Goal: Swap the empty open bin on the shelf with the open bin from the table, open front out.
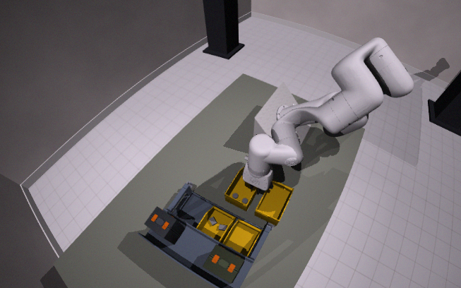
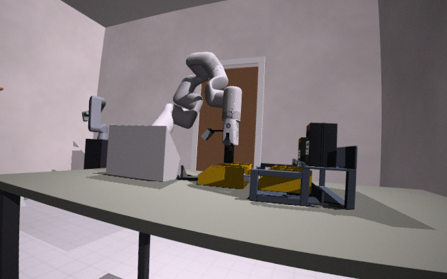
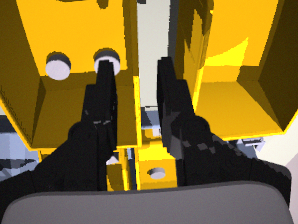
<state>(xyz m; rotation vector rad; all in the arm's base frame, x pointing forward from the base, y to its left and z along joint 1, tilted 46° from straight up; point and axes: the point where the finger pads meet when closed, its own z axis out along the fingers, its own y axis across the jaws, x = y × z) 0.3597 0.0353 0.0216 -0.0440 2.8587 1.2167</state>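
The shelf's front bar lies 12 cm ahead of my hand, 6 cm to the right of it and 9 cm below it. Also, from my hand: black box 32 cm ahead, 17 cm to the right, 6 cm above.
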